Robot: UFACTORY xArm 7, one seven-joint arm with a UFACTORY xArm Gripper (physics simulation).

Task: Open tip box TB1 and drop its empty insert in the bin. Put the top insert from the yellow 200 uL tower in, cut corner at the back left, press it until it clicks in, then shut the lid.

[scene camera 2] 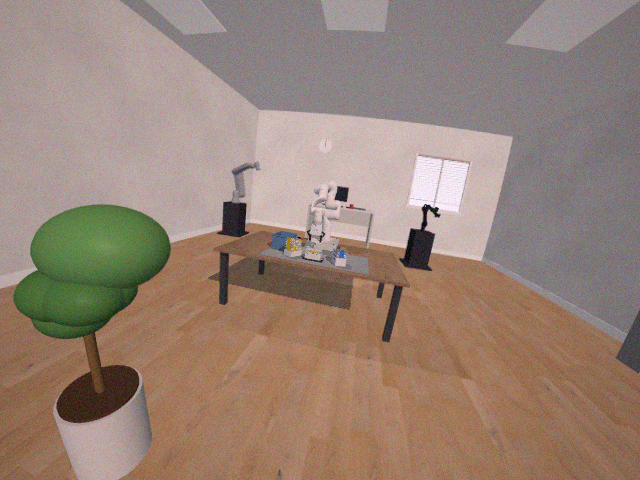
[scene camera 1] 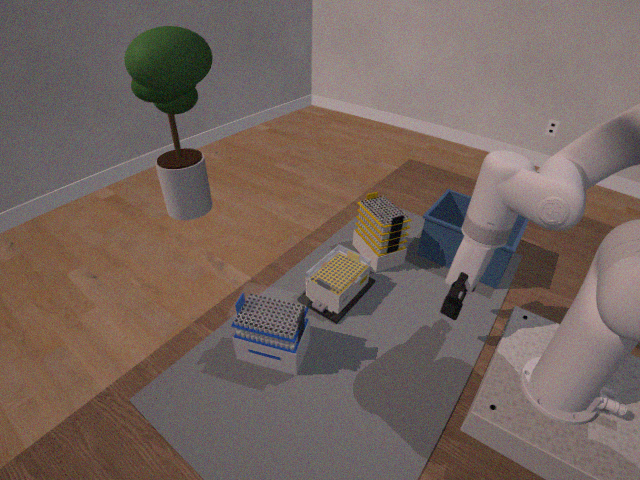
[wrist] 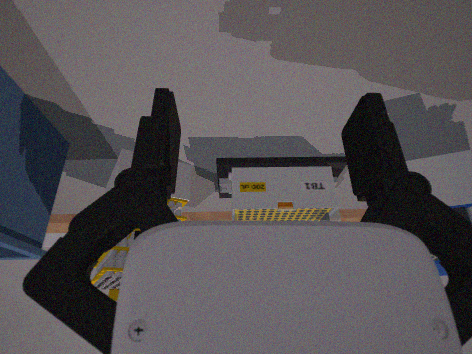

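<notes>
Tip box TB1 (scene camera 1: 330, 297) (scene camera 2: 313, 254) (wrist: 285, 177) sits on a dark base on the mat. Its yellow insert (scene camera 1: 338, 273) (wrist: 280, 214) lies inside, with clear lid walls (scene camera 1: 311, 269) showing around it; I cannot tell whether the lid is shut. The yellow 200 uL tower (scene camera 1: 379, 229) (scene camera 2: 293, 246) stands beside it, towards the blue bin (scene camera 1: 439, 243) (scene camera 2: 281, 240) (wrist: 17, 190). Inserts are stacked on it, the top one full of tips. My gripper (scene camera 1: 452, 310) (wrist: 264, 110) is open and empty, above the mat on the robot's side of TB1. My palm hides much of the boxes in the wrist view.
A blue tip tower (scene camera 1: 268, 333) (scene camera 2: 339, 257) stands on the mat (scene camera 1: 330, 413) on the other side of TB1 from the yellow tower. The robot's base plate (scene camera 1: 496, 413) is at the table's near side. A potted plant (scene camera 1: 183, 186) (scene camera 2: 105, 428) stands beyond the table.
</notes>
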